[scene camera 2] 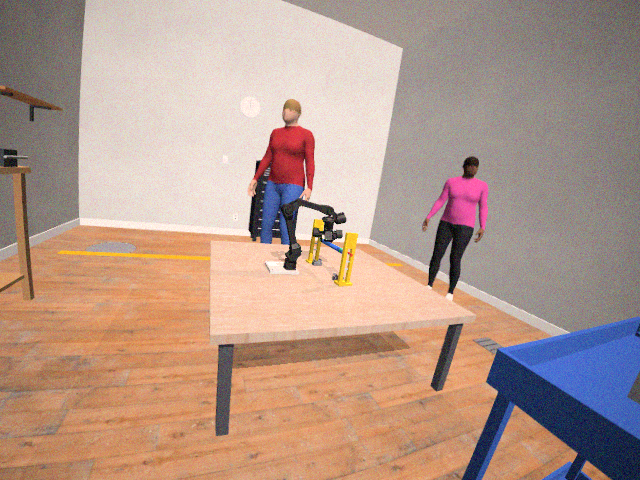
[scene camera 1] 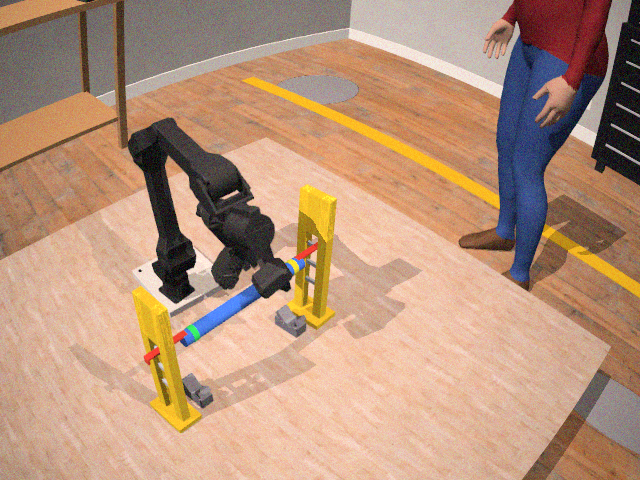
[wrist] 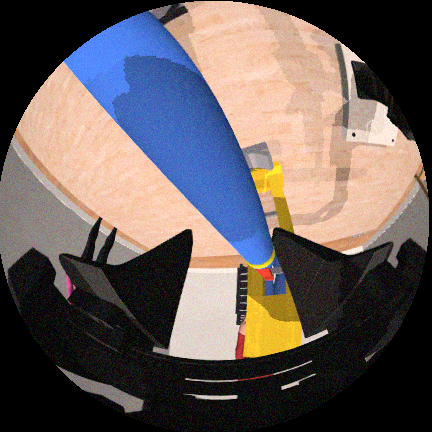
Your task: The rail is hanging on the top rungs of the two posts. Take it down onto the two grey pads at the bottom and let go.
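Pixels of known places: gripper, fingertip midpoint: (scene camera 2: 326, 242) (wrist: 233, 234); arm's base, link origin: (scene camera 2: 289, 268) (scene camera 1: 176, 290).
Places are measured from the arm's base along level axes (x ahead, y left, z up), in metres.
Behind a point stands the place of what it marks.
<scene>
The rail, with a blue body (scene camera 1: 227, 311) {x 0.257, y -0.084, z 0.168 m} (scene camera 2: 331, 245) {x 0.237, y -0.055, z 0.163 m} (wrist: 165, 110), yellow and green bands and red ends, hangs level on the top rungs of the near yellow post (scene camera 1: 150, 316) {x 0.250, y -0.245, z 0.262 m} (scene camera 2: 351, 241) {x 0.238, y -0.245, z 0.238 m} and the far yellow post (scene camera 1: 324, 273) {x 0.285, y 0.156, z 0.119 m} (scene camera 2: 316, 225) {x 0.230, y 0.154, z 0.245 m} (wrist: 272, 332) {x 0.250, y 0.155, z 0.246 m}. The black gripper (scene camera 1: 273, 281) {x 0.265, y 0.053, z 0.156 m} (wrist: 233, 230) {x 0.265, y 0.053, z 0.156 m} is at the rail, nearer the far post. Its fingers are part open and apart; in the wrist view the rail shows between them, closer to the right finger. Contact cannot be told. Two grey pads (scene camera 1: 290, 321) {x 0.252, y 0.099, z 0.006 m} (scene camera 1: 198, 391) {x 0.255, y -0.179, z 0.017 m} sit on the table beside the post feet.
The arm's white base plate (scene camera 1: 146, 271) {x -0.102, y -0.011, z 0.002 m} (scene camera 2: 273, 266) {x -0.090, y 0.032, z 0.003 m} (wrist: 372, 136) {x -0.014, y 0.109, z 0.002 m} is behind the rail on the wooden table (scene camera 1: 413, 387) {x 0.545, y 0.125, z -0.017 m} (scene camera 2: 289, 304) {x -0.173, y -0.419, z -0.017 m}. A person in red (scene camera 1: 558, 31) (scene camera 2: 292, 155) stands beyond the table, and one in pink (scene camera 2: 461, 201) to the right. A blue cart (scene camera 2: 563, 400) stands front right.
</scene>
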